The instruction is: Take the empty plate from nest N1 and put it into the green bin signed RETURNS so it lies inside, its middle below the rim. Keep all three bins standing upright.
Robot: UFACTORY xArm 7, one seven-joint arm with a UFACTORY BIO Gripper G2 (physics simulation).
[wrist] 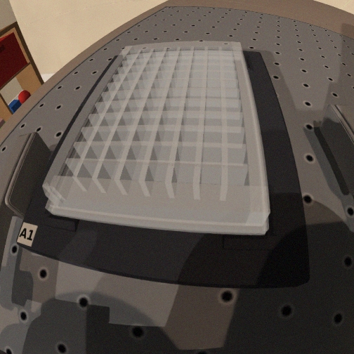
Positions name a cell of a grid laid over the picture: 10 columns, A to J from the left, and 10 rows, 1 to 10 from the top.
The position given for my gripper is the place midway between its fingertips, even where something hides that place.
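My gripper (F4), visible. Gridded plate (E4), likewise.
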